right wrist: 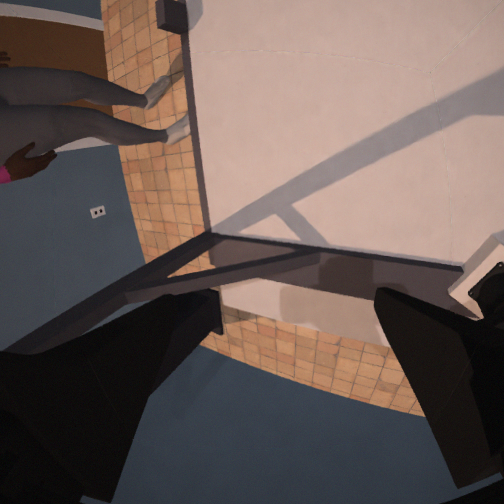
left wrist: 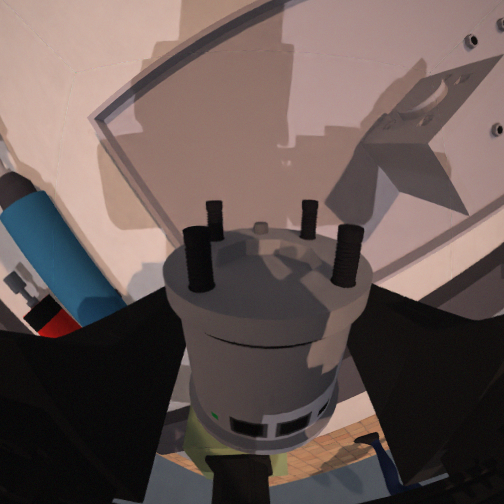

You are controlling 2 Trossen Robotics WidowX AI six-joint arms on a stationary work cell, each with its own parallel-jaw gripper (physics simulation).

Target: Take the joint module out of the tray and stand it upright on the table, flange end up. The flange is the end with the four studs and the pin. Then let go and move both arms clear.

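Note:
The joint module (left wrist: 267,335) is a grey cylinder. Its flange end (left wrist: 267,270), with black studs and a small pin, faces the left wrist camera. My left gripper (left wrist: 267,350) is shut on the module's body, one black finger on each side, and holds it above the tray (left wrist: 280,125), whose dark rim and pale floor lie behind it. My right gripper (right wrist: 297,350) is open and empty, over the table's edge; the module does not show in the right wrist view.
A grey angled bracket (left wrist: 415,145) lies in the tray at the right. A blue cylinder with a red and black end (left wrist: 55,260) lies left of the tray. Tiled floor (right wrist: 325,360) and a person's legs (right wrist: 100,110) show beyond the table edge.

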